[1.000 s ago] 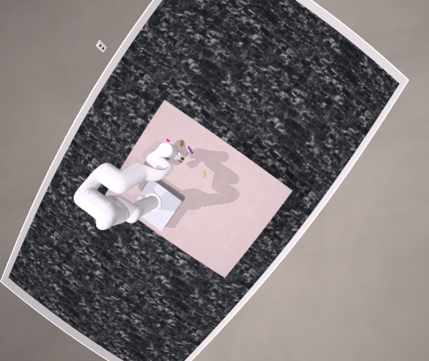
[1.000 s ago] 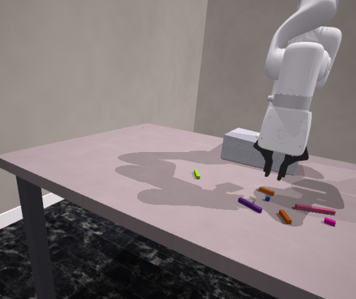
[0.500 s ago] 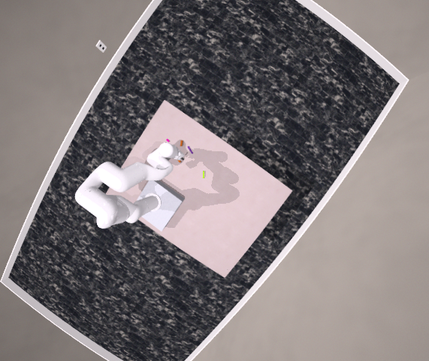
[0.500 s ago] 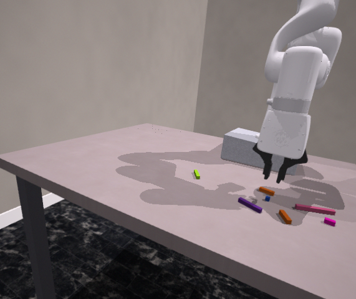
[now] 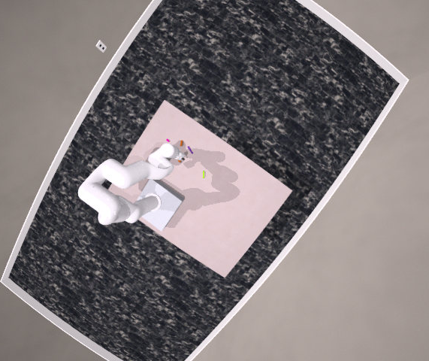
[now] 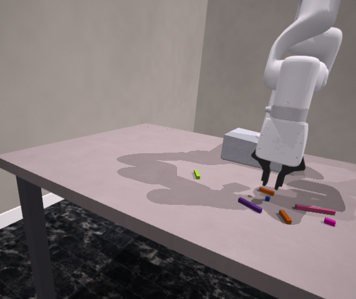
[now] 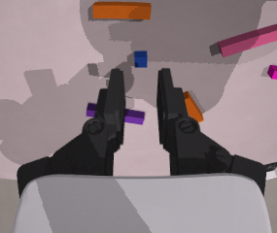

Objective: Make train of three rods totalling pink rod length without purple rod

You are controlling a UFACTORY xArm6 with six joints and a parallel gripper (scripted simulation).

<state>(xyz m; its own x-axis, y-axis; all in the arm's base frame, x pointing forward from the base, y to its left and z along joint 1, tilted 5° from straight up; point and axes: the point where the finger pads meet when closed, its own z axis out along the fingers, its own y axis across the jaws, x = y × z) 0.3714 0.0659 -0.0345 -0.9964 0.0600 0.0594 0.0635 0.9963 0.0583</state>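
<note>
The blue rod is 60 mm below my hand. Also, from my hand: magenta rod: 20 mm ahead, 140 mm to the left, 60 mm below; then purple rod: 70 mm ahead, 30 mm to the right, 60 mm below; then pink rod: 20 mm behind, 110 mm to the left, 60 mm below.
</note>
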